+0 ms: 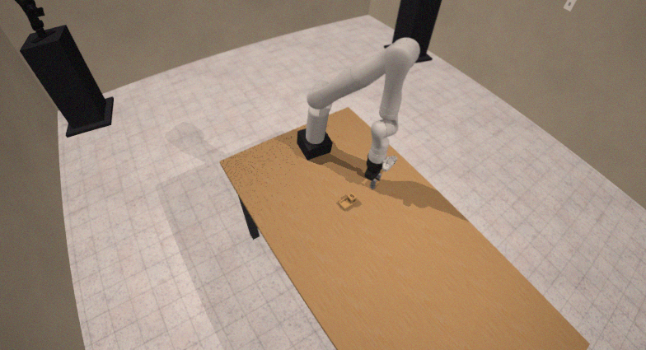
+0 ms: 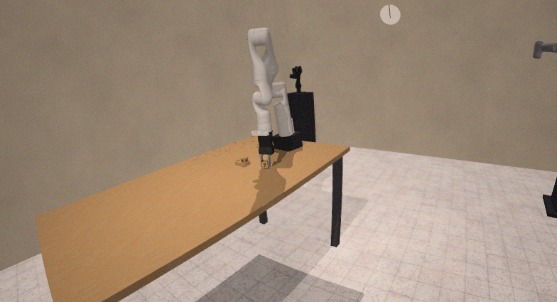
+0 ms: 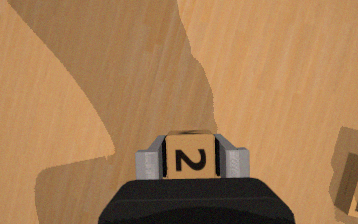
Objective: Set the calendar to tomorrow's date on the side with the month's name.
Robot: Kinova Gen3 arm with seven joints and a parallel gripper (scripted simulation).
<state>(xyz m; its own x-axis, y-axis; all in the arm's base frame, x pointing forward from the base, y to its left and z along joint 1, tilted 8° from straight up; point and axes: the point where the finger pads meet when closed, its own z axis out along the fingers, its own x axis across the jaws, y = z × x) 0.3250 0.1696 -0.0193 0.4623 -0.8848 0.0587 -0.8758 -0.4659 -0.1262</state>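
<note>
Now: the wooden date cube right at my hand. The rest, counted from my hand: wooden tray: 4 cm ahead, 16 cm to the right, 2 cm below.
</note>
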